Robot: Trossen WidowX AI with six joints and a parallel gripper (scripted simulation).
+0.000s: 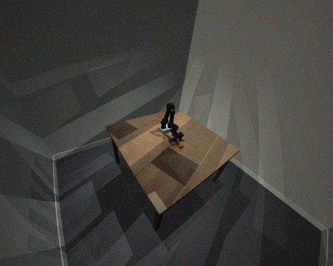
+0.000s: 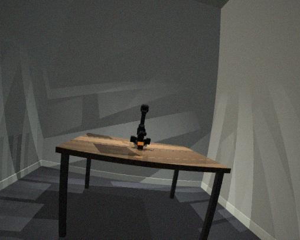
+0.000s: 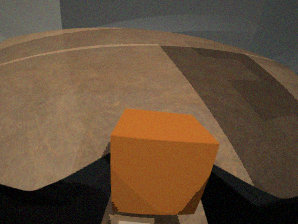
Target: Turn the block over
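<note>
The orange block lies 1 cm below my gripper tip.
</note>
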